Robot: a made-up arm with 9 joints. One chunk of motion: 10 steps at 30 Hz.
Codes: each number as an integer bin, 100 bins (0 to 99) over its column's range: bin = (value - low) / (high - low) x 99, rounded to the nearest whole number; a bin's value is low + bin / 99 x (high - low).
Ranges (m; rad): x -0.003..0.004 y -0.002..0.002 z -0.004..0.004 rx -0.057..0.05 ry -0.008..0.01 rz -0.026..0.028
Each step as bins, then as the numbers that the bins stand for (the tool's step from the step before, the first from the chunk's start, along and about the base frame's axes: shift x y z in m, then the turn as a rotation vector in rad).
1 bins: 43 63 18 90 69 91
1 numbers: 0.00004 0.00055 -0.00255 0.04027 0.00455 0.02364
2 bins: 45 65 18 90 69 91
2 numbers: 0.00018 0.00063 -0.00255 0.04027 0.00455 0.02364
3 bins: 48 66 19 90 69 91
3 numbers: 0.00039 0.00067 -0.00246 0.04027 0.00455 0.02364
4 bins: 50 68 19 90 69 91
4 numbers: 0.00054 0.00075 -0.00246 0.04027 0.00455 0.02364
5 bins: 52 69 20 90 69 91
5 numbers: 0.00068 0.00079 -0.00238 0.04027 0.00455 0.02364
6 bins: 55 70 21 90 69 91
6 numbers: 0.00089 0.00083 -0.00230 0.04027 0.00455 0.02364
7 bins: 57 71 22 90 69 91
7 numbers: 0.00103 0.00087 -0.00222 0.04027 0.00455 0.02364
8 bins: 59 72 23 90 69 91
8 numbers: 0.00117 0.00091 -0.00214 0.04027 0.00455 0.02364
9 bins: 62 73 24 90 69 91
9 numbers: 0.00138 0.00095 -0.00206 0.04027 0.00455 0.02364
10 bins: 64 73 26 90 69 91
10 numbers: 0.00153 0.00095 -0.00190 0.04027 0.00455 0.02364
